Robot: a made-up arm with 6 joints.
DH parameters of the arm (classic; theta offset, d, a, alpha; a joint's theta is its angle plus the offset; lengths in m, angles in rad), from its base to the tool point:
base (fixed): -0.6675 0 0.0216 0
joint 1: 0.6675 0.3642 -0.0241 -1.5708
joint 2: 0.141 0 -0.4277 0
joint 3: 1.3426 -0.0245 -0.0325 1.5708
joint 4: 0 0.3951 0.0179 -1.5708
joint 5: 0 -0.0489 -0.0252 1.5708
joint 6: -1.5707 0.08 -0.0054 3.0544
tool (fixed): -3.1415 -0.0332 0 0
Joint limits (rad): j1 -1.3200..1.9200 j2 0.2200..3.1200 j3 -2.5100..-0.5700 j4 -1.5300..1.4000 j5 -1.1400..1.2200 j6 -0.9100..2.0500
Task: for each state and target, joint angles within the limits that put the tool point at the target. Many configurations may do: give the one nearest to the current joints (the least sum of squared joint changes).
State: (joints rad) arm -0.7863 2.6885 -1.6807 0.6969 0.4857 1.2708
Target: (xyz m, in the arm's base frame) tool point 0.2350 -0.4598 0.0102
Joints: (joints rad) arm -1.0597 2.6647 -1.3064 0.6657 0.5405 1.2714
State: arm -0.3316 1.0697 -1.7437 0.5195 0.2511 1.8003
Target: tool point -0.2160 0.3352 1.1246
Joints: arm -1.1060 0.4831 -2.0771 0.5802 0.3022 1.7886
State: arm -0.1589 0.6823 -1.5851 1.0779 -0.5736 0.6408
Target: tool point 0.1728 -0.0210 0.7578
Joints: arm 0.3605 0.5763 -0.7168 1.2807 -0.1668 0.6161
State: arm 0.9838 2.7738 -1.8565 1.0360 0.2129 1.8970
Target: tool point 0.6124 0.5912 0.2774
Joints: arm 0.8457 2.6925 -2.1908 1.0124 0.1685 1.8955
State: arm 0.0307 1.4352 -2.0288 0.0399 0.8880 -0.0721
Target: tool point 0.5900 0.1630 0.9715
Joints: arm 0.4054 1.8420 -2.2894 0.0572 0.6953 -0.0598
